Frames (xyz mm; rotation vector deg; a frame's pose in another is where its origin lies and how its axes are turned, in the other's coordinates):
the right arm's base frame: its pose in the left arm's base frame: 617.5 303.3 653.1 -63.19 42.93 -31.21
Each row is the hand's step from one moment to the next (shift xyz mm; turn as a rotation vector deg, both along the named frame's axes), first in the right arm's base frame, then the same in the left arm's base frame.
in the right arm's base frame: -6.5 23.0 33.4 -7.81 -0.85 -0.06
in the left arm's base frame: 22.1 32.7 -11.2 -5.07 5.29 2.84
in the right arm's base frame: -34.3 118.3 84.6 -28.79 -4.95 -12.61
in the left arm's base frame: 46.4 117.7 -79.5 -28.25 11.55 8.99
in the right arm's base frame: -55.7 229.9 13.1 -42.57 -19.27 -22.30
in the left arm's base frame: -19.1 131.9 -195.9 -44.92 10.56 23.49
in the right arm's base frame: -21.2 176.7 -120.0 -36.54 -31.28 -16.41
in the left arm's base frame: -100.7 9.3 -189.3 -36.88 5.28 34.57
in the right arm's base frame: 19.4 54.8 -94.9 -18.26 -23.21 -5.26
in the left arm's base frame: -58.9 -49.8 -80.3 -16.39 1.60 25.07
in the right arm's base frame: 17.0 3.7 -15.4 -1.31 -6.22 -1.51
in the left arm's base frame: -0.8 -20.0 -11.8 -2.17 -2.22 5.75
